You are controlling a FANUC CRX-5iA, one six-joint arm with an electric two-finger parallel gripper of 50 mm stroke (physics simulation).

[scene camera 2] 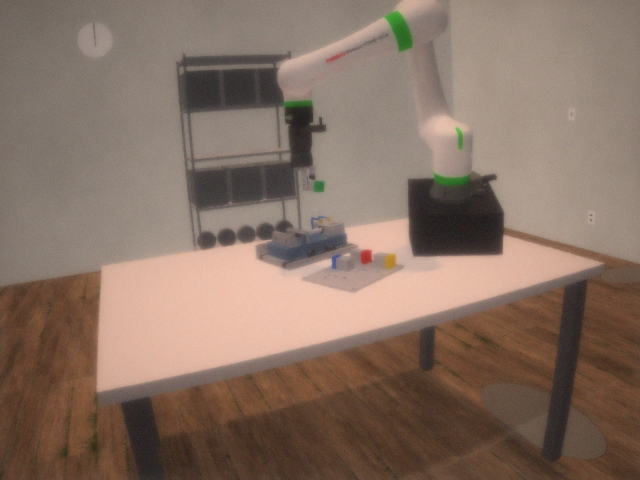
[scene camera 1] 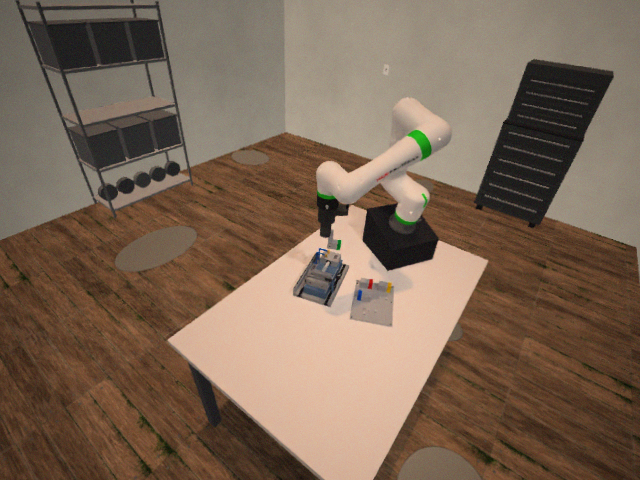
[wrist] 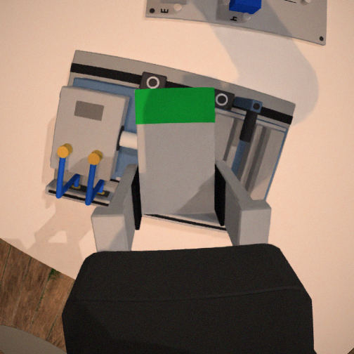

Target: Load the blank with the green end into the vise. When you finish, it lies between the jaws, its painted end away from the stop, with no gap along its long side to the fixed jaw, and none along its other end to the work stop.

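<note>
My gripper (scene camera 1: 331, 240) (scene camera 2: 308, 180) (wrist: 176, 180) is shut on the grey blank with the green end (scene camera 1: 334, 243) (scene camera 2: 316, 185) (wrist: 176, 160), its pads on the blank's two long sides. The green end points to the top of the wrist view. Gripper and blank hang in the air above the vise (scene camera 1: 320, 279) (scene camera 2: 305, 245) (wrist: 95, 132), near its end with the blue and yellow fittings in the scene views. In the wrist view the vise is turned slightly relative to the blank, which hides the vise's middle, so the space between the jaws and the work stop cannot be made out.
A grey tray plate (scene camera 1: 373, 316) (scene camera 2: 356, 283) (wrist: 280, 25) lies beside the vise, bearing blanks with a red end (scene camera 1: 370, 283) (scene camera 2: 366, 256), a yellow end (scene camera 1: 389, 287) (scene camera 2: 390, 260) and a blue end (scene camera 1: 359, 295) (scene camera 2: 334, 261) (wrist: 245, 5). The robot's black base (scene camera 1: 400, 245) (scene camera 2: 454, 224) stands behind on the table.
</note>
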